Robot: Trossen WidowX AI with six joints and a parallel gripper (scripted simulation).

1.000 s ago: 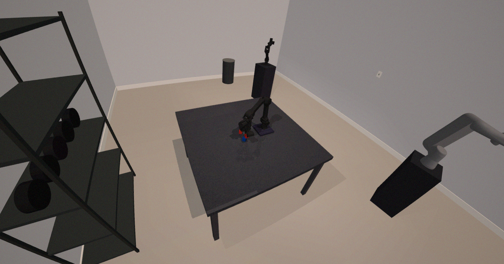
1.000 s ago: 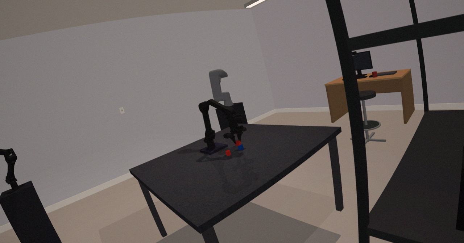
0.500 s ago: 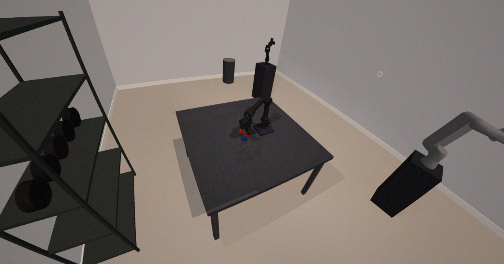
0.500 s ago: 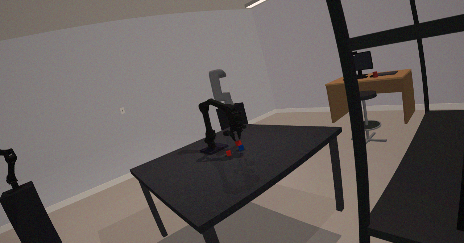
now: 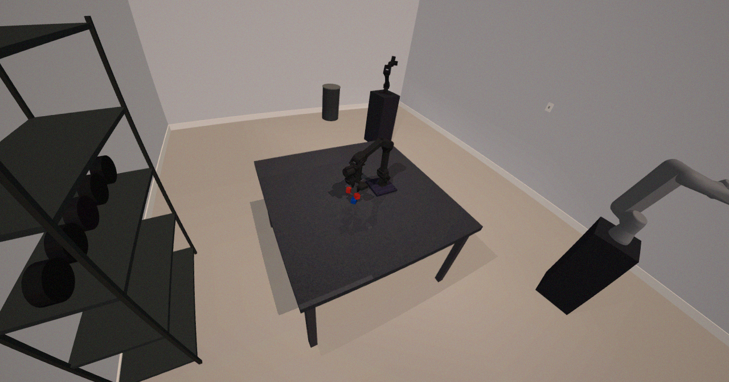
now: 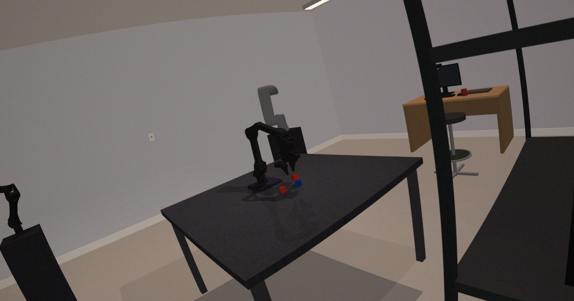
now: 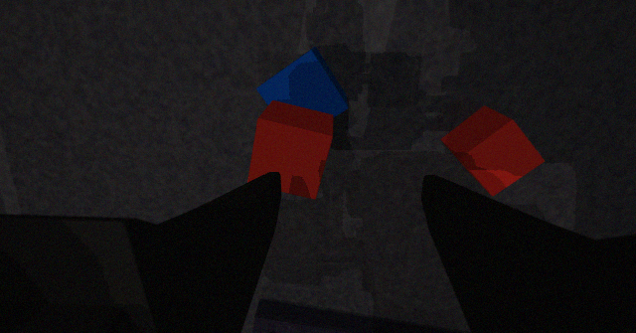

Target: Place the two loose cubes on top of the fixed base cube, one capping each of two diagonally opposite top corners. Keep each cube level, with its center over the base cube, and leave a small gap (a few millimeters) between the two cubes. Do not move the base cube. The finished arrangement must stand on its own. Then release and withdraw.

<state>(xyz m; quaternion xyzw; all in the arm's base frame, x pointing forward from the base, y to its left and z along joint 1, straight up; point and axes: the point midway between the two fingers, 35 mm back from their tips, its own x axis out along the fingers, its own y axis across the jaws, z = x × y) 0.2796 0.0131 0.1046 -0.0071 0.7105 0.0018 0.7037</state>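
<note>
The blue cube is 70 mm below my gripper tip, 20 mm to the left of it and 20 mm ahead of it.
</note>
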